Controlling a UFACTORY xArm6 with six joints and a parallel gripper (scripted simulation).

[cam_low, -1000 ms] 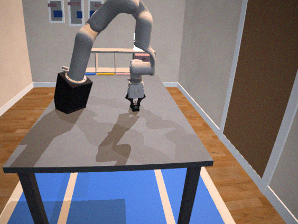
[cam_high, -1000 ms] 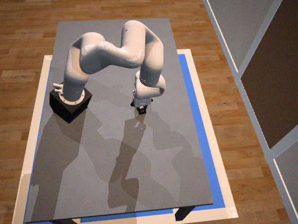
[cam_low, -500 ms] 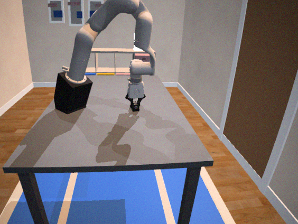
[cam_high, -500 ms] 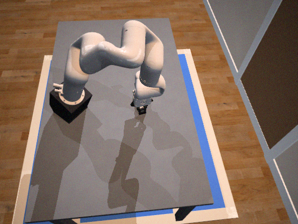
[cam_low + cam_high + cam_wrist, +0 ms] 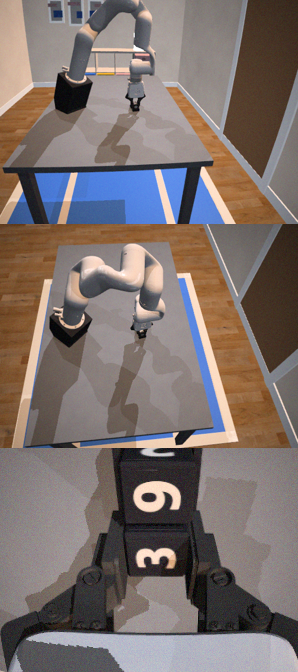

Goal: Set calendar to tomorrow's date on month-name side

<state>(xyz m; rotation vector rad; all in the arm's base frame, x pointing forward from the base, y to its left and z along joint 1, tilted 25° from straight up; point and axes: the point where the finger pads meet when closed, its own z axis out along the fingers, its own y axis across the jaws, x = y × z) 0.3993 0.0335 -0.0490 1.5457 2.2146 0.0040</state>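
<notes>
The dark tray lies 3 cm below my hand, 2 cm to the left of it and 1 cm behind it.
</notes>
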